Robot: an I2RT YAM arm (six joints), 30 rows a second.
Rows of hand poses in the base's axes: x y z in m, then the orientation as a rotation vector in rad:
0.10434, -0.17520, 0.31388, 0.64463, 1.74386, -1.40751
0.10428, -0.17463, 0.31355, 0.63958, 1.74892, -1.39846
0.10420, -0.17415, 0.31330, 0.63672, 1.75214, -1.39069
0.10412, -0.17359, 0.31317, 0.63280, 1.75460, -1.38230
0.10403, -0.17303, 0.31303, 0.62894, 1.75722, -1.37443
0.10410, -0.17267, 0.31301, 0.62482, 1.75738, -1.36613
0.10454, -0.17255, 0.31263, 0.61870, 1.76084, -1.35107
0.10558, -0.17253, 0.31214, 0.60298, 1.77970, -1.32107
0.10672, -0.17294, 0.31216, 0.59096, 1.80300, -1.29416
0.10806, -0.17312, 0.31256, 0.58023, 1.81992, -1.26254
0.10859, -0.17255, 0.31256, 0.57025, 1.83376, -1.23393
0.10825, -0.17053, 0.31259, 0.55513, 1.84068, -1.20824
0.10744, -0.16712, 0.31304, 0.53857, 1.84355, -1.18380
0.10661, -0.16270, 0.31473, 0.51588, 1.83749, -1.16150
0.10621, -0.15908, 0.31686, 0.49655, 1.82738, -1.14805
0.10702, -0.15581, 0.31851, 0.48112, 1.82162, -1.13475
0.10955, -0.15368, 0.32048, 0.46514, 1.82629, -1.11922
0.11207, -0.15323, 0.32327, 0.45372, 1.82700, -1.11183
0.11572, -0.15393, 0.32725, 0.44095, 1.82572, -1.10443
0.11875, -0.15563, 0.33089, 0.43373, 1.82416, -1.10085
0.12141, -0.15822, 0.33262, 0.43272, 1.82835, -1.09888
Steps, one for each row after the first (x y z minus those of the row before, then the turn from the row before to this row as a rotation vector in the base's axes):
-0.00006, 0.00057, -0.00033, 0.00497, 0.00040, 0.00783
-0.00008, 0.00048, -0.00025, 0.00417, -0.00086, 0.00587
-0.00008, 0.00056, -0.00013, 0.00363, -0.00138, 0.00699
-0.00009, 0.00056, -0.00014, 0.00353, -0.00100, 0.00664
0.00007, 0.00036, -0.00002, 0.00223, -0.00287, 0.00732
0.00044, 0.00012, -0.00038, 0.00639, -0.00330, 0.01204
0.00104, 0.00002, -0.00049, 0.01830, 0.00327, 0.02489
0.00114, -0.00041, 0.00002, 0.02085, 0.00733, 0.02004
0.00134, -0.00018, 0.00040, 0.02021, 0.00030, 0.02224
0.00053, 0.00057, 0.00000, 0.01755, -0.00048, 0.02033
-0.00034, 0.00202, 0.00003, 0.01068, -0.00282, 0.02292
-0.00081, 0.00341, 0.00045, 0.00754, -0.00480, 0.02365
-0.00083, 0.00442, 0.00169, -0.00032, -0.00905, 0.02766
-0.00040, 0.00362, 0.00213, -0.00557, -0.00901, 0.02123
0.00081, 0.00327, 0.00165, -0.00195, -0.00637, 0.01809
0.00253, 0.00213, 0.00197, 0.00412, 0.00128, 0.01849
0.00252, 0.00045, 0.00279, -0.00027, 0.00043, 0.01152
0.00365, -0.00070, 0.00398, -0.00175, -0.00079, 0.01266
0.00303, -0.00170, 0.00364, -0.00170, -0.00086, 0.00693
0.00266, -0.00259, 0.00173, 0.00263, 0.00288, 0.00123

